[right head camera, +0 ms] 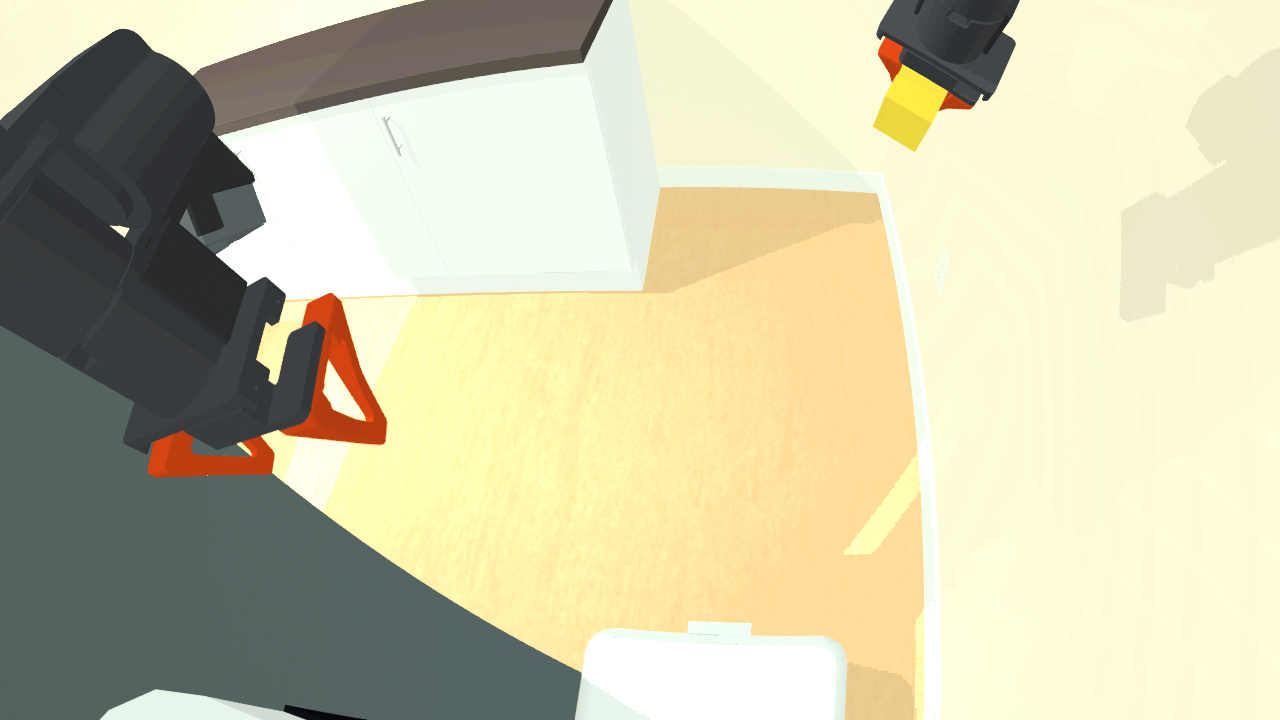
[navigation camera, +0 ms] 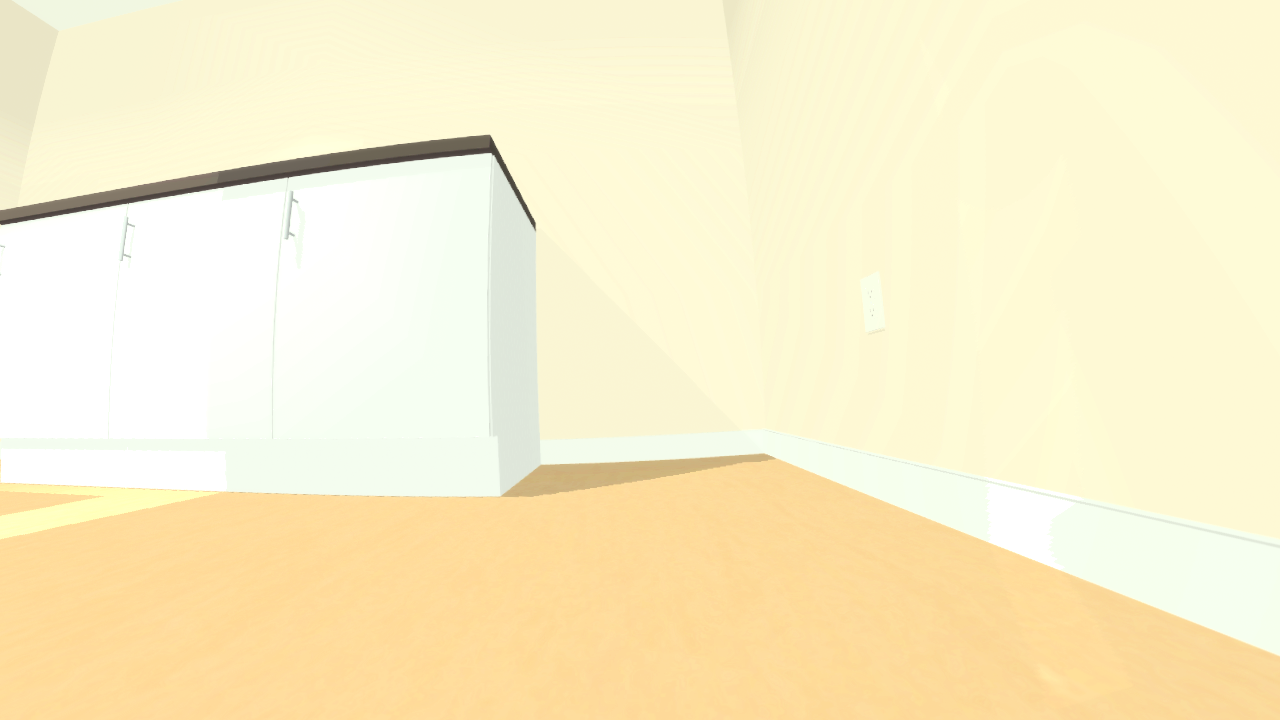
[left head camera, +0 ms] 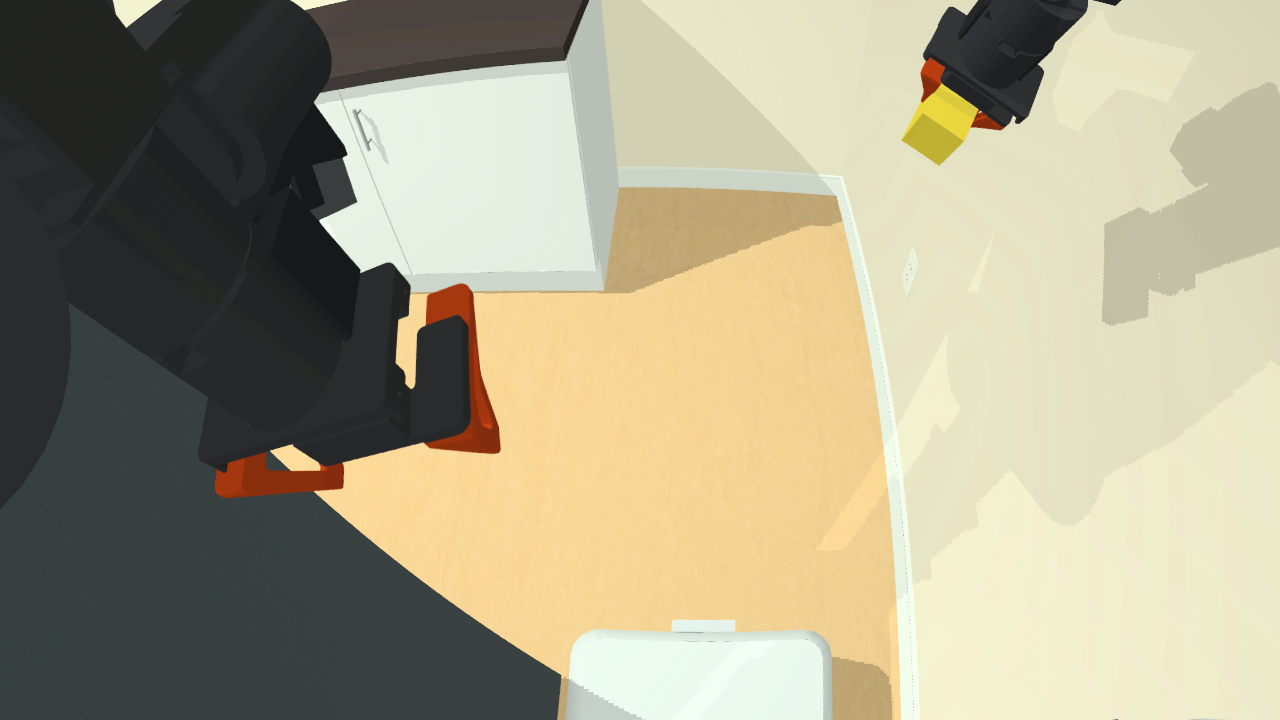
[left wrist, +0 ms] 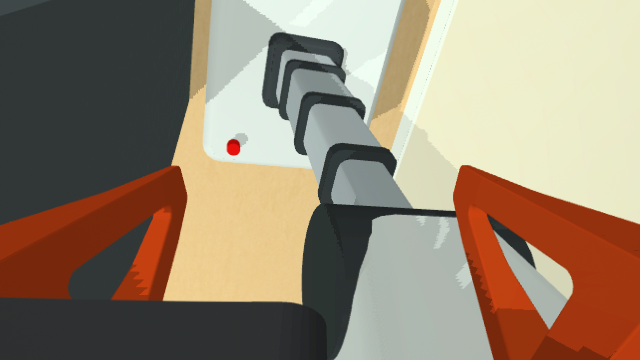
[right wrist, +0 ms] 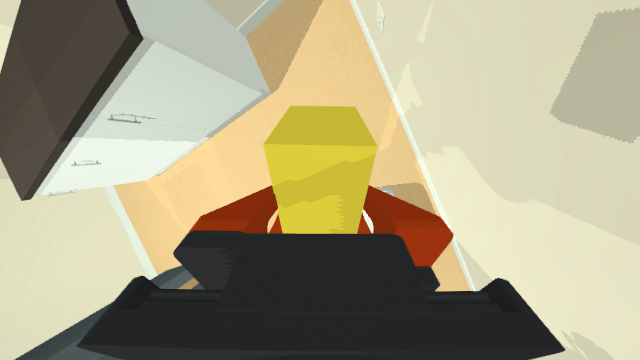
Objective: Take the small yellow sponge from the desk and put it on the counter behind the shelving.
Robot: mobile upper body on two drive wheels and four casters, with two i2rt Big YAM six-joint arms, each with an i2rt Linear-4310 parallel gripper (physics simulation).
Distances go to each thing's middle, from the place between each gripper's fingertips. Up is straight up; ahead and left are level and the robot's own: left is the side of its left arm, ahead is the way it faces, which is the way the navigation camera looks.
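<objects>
My left hand is 380 mm short of the small yellow sponge (right head camera: 910,105) and 390 mm to the left of it, at 20 mm above it.
As for my right gripper, it is 1 cm past the small yellow sponge and 1 cm below it.
</objects>
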